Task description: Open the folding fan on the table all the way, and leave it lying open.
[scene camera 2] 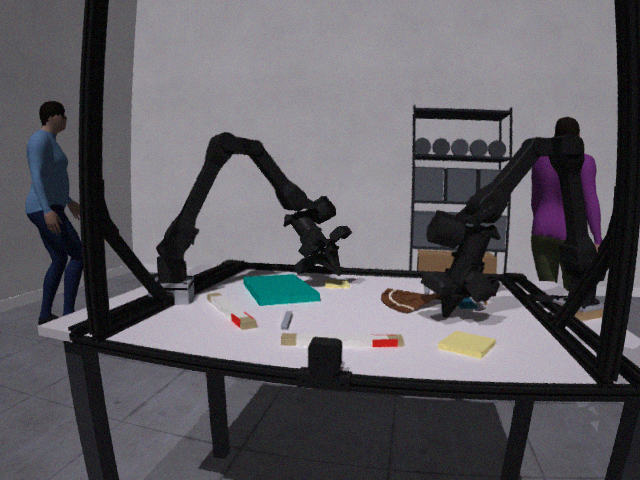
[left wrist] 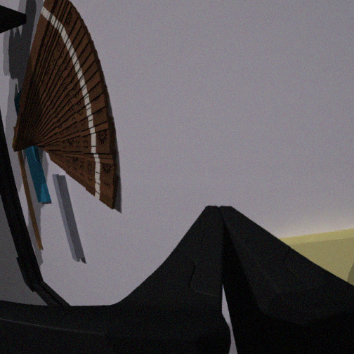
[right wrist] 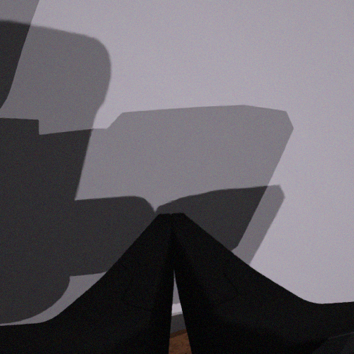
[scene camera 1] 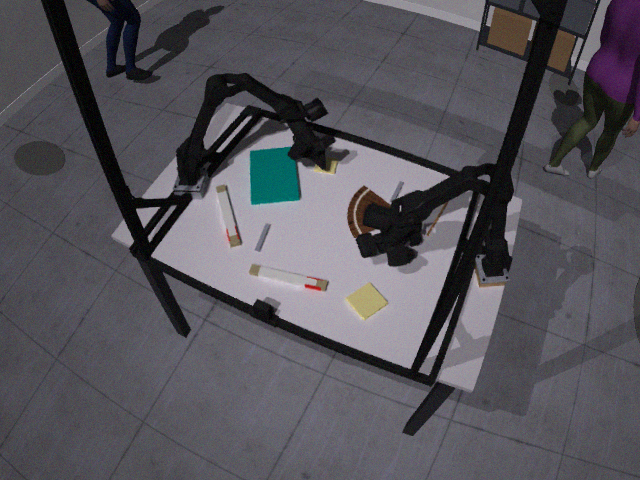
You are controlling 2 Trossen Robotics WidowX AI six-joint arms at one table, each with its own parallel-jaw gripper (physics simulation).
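Frame: origin at the left arm's base, x down, y back, z left, level; centimetres.
Seen in the pictures: left gripper, fingertip midpoint: [scene camera 2: 340, 275] [scene camera 1: 324, 169]; right gripper, fingertip midpoint: [scene camera 2: 444, 316] [scene camera 1: 380, 250]; left arm's base at its link origin: [scene camera 2: 171, 280] [scene camera 1: 189, 178]; right arm's base at its link origin: [scene camera 1: 492, 267].
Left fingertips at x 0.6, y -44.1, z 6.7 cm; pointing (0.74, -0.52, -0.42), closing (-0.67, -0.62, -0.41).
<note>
Offsets run from my left fingertips to a thing's top centre.
The brown folding fan [scene camera 1: 373, 198] [scene camera 2: 413, 300] [left wrist: 70, 100] lies on the table, spread into a broad wedge with a pale band near its outer edge. Its pivot end is at the left in the left wrist view, and the right arm hides part of it in scene camera 1. My right gripper [scene camera 2: 445, 313] [right wrist: 170, 225] is shut and empty, low above the table beside the fan; a bit of brown shows behind its fingers in the right wrist view. My left gripper [scene camera 1: 325, 166] [scene camera 2: 338, 271] [left wrist: 216, 217] is shut and empty above the back of the table, away from the fan.
A teal strip [left wrist: 39, 177], a thin brown stick {dy -37.7, dx +3.7, dz -12.1 cm} [scene camera 1: 438, 219] [left wrist: 31, 210] and a grey bar {dy -23.7, dx +3.3, dz -4.4 cm} [scene camera 1: 397, 191] [left wrist: 70, 220] lie near the pivot. A teal book {dy +16.8, dx +2.2, dz -0.2 cm} [scene camera 1: 273, 175], yellow pads {dy -14.6, dx +3.1, dz -45.0 cm} [scene camera 1: 367, 301] [left wrist: 320, 255], white boxes {dy +28.9, dx +2.7, dz -18.0 cm} [scene camera 1: 227, 214] {dy +7.5, dx +2.9, dz -39.2 cm} [scene camera 1: 286, 277] and another grey bar {dy +16.5, dx +3.3, dz -25.9 cm} [scene camera 1: 262, 237] lie around.
</note>
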